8 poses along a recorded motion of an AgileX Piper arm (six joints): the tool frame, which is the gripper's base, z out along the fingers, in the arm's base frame.
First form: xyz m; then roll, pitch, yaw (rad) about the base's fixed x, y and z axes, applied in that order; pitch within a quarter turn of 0, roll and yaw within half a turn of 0.
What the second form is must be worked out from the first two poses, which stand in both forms.
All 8 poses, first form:
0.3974, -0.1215, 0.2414, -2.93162, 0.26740, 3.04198
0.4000, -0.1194, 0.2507, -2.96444, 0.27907, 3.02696
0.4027, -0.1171, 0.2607, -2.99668, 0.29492, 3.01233
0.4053, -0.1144, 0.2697, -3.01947, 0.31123, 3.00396
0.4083, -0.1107, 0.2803, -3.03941, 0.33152, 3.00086
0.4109, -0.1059, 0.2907, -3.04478, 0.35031, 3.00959
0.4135, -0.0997, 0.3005, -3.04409, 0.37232, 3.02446
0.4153, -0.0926, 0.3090, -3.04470, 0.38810, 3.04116
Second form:
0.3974, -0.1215, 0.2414, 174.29, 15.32, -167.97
0.4000, -0.1194, 0.2507, 173.43, 15.99, -169.85
0.4027, -0.1171, 0.2607, 172.59, 16.90, -171.70
0.4053, -0.1144, 0.2697, 172.11, 17.83, -173.00
0.4083, -0.1107, 0.2803, 171.94, 18.99, -174.15
0.4109, -0.1059, 0.2907, 172.44, 20.07, -174.45
0.4135, -0.0997, 0.3005, 173.29, 21.33, -174.41
0.4153, -0.0926, 0.3090, 174.25, 22.24, -174.45

